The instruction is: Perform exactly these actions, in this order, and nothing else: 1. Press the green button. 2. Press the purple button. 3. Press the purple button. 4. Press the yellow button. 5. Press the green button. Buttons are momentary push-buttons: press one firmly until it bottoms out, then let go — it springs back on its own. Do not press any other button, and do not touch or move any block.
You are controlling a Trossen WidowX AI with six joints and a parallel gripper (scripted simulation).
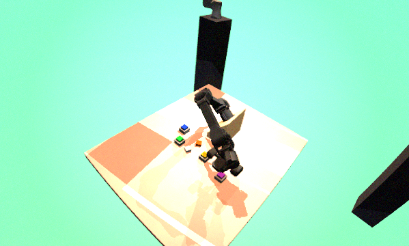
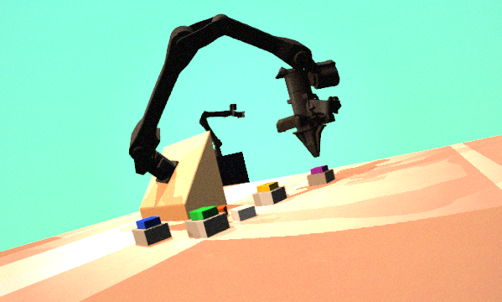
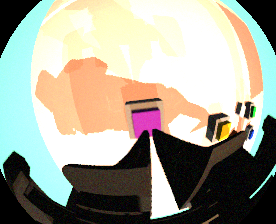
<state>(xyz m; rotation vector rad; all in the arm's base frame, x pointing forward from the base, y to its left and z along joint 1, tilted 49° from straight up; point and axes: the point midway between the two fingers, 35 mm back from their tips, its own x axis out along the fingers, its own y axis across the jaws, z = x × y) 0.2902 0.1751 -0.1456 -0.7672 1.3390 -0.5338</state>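
My gripper tip is now 30 mm above the purple button. From my gripper tip the other things lie so: small white block 260 mm to the right, 50 mm below; then yellow button 150 mm to the right, 30 mm below, 30 mm behind; then small orange block 250 mm to the right, 80 mm behind, 50 mm below.
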